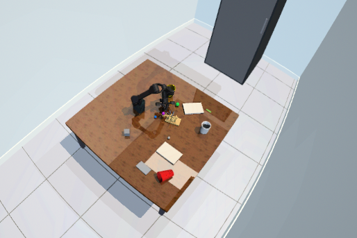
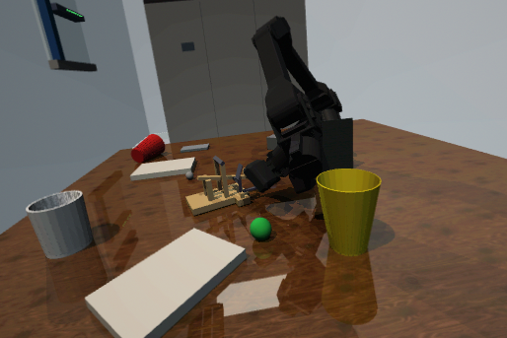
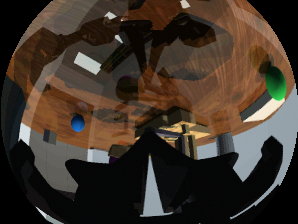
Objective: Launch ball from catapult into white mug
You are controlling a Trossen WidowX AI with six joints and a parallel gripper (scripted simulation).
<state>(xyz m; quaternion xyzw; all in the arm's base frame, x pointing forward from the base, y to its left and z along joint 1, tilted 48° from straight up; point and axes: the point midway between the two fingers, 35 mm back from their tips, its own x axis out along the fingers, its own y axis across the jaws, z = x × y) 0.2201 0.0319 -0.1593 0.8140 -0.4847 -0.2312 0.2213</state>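
My gripper tip is now 5 cm to the left of the purple ball and 3 cm below it. The rest, counted from my gripper tip: blue ball: 10 cm to the right, 5 cm behind, 2 cm below; then green ball: 17 cm to the left, 3 cm ahead, 1 cm below; then wooden catapult: 7 cm ahead, 2 cm to the right, 2 cm above.
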